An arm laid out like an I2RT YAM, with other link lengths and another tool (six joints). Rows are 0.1 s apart.
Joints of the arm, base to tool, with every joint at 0 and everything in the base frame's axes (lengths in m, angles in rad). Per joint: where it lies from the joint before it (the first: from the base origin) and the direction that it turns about. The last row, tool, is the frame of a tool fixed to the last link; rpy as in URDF.
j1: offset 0 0 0.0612 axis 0 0 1
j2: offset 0.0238 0.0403 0.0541 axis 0 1 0
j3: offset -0.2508 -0.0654 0 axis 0 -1 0
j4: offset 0.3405 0.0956 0.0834 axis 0 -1 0
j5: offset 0.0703 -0.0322 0.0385 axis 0 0 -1
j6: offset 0.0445 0 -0.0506 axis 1 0 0
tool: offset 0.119 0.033 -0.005 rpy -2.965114 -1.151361 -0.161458
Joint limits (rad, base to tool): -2.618..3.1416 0..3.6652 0..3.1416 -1.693..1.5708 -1.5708..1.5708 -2.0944..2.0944
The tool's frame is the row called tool.
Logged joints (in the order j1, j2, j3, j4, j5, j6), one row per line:
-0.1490 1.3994 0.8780 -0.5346 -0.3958 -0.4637
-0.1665 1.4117 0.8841 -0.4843 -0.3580 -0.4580
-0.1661 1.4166 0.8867 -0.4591 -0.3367 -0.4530
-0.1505 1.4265 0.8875 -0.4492 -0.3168 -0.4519
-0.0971 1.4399 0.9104 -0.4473 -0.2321 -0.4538
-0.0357 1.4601 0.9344 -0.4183 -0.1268 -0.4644
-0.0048 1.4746 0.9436 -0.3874 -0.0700 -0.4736
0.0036 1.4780 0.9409 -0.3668 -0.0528 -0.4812
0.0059 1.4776 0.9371 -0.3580 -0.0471 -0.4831
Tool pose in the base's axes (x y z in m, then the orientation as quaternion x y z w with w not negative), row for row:
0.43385 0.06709 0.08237 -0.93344 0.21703 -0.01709 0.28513
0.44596 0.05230 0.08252 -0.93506 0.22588 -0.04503 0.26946
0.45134 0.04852 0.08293 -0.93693 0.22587 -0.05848 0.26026
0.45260 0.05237 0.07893 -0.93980 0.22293 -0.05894 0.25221
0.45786 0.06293 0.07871 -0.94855 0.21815 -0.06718 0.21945
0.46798 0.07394 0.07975 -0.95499 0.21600 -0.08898 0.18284
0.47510 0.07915 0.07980 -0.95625 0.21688 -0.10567 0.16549
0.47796 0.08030 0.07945 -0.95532 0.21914 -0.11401 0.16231
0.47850 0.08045 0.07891 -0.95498 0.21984 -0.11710 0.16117
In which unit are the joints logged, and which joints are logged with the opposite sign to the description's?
The joints are logged in radians. Opposite sign: j6.
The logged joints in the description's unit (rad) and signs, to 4 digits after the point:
-0.1490 1.3994 0.8780 -0.5346 -0.3958 0.4637
-0.1665 1.4117 0.8841 -0.4843 -0.3580 0.4580
-0.1661 1.4166 0.8867 -0.4591 -0.3367 0.4530
-0.1505 1.4265 0.8875 -0.4492 -0.3168 0.4519
-0.0971 1.4399 0.9104 -0.4473 -0.2321 0.4538
-0.0357 1.4601 0.9344 -0.4183 -0.1268 0.4644
-0.0048 1.4746 0.9436 -0.3874 -0.0700 0.4736
0.0036 1.4780 0.9409 -0.3668 -0.0528 0.4812
0.0059 1.4776 0.9371 -0.3580 -0.0471 0.4831

